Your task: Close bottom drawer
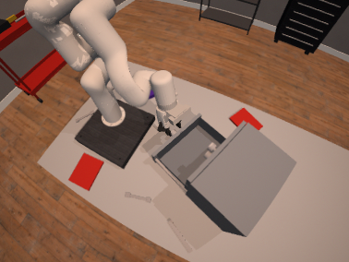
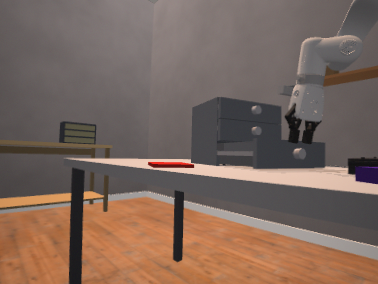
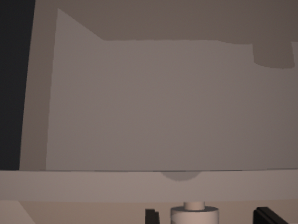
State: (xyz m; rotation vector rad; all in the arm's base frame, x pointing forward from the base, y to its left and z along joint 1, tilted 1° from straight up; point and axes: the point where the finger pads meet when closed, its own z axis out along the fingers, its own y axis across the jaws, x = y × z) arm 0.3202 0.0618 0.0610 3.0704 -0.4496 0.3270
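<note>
My hand is 13 cm short of the bottom drawer, 7 cm above it and 4 cm to the left of it. Also, from my hand: purple block: 26 cm behind, 20 cm to the left, 9 cm below.
</note>
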